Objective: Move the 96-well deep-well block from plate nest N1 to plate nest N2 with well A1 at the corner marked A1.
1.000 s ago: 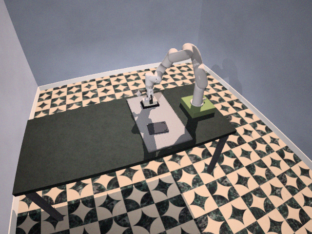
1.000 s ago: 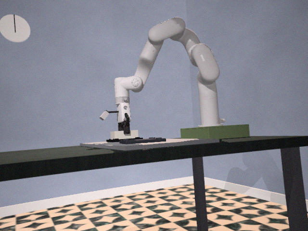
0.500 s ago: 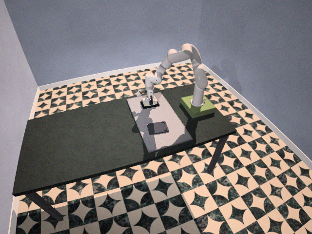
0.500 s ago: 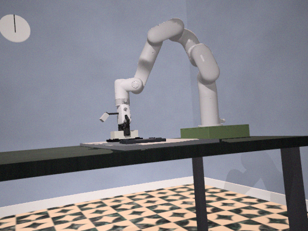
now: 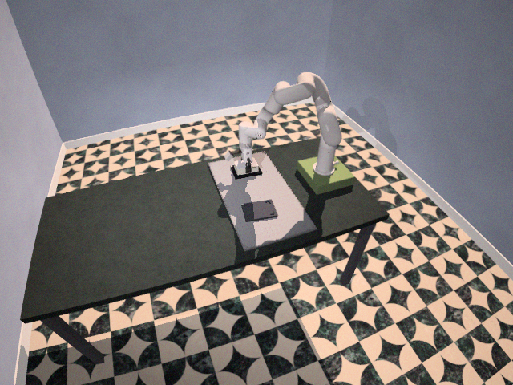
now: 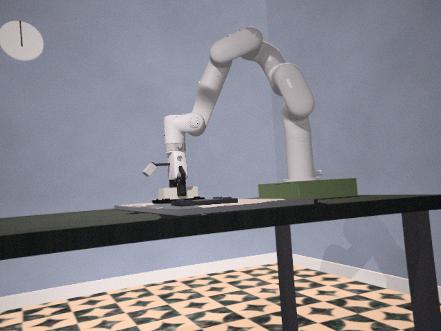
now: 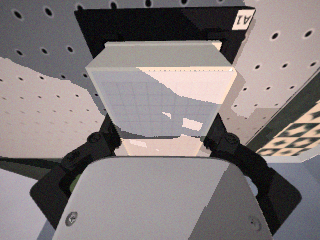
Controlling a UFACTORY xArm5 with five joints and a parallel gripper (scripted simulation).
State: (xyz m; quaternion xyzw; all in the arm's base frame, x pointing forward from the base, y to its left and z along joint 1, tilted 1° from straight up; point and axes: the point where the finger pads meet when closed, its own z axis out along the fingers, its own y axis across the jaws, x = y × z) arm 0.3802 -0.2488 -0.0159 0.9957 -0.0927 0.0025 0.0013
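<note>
Now: the white deep-well block right at my hand. Also, from my hand: nest N1 (2 cm below); dark nest N2 (9 cm ahead, 33 cm to the left, 2 cm below).
</note>
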